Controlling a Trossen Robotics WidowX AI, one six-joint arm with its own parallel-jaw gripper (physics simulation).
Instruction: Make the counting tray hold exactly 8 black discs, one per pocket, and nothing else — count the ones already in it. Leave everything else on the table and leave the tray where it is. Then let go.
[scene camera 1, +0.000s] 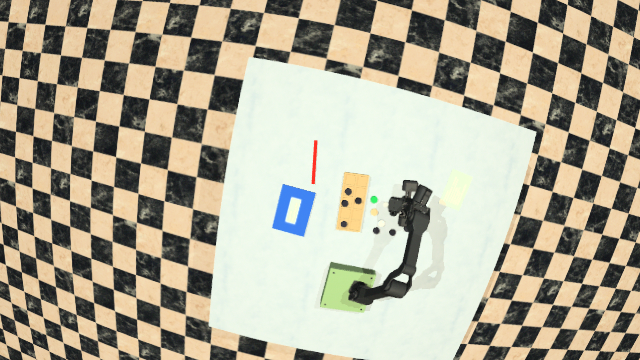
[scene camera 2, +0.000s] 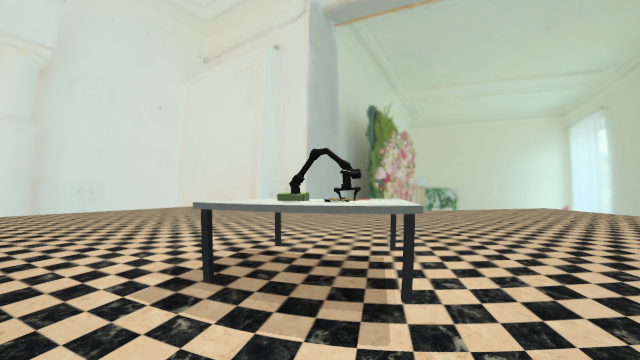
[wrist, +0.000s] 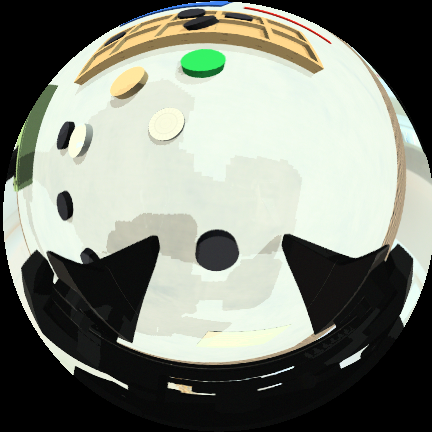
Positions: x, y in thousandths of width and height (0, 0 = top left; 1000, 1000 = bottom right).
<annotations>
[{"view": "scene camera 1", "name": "tan counting tray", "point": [551, 596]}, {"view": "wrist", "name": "my gripper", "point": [513, 559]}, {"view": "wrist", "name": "tan counting tray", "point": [672, 105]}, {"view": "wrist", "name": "green disc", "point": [466, 145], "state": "on the table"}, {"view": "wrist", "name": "tan disc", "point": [302, 189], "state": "on the table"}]
</annotations>
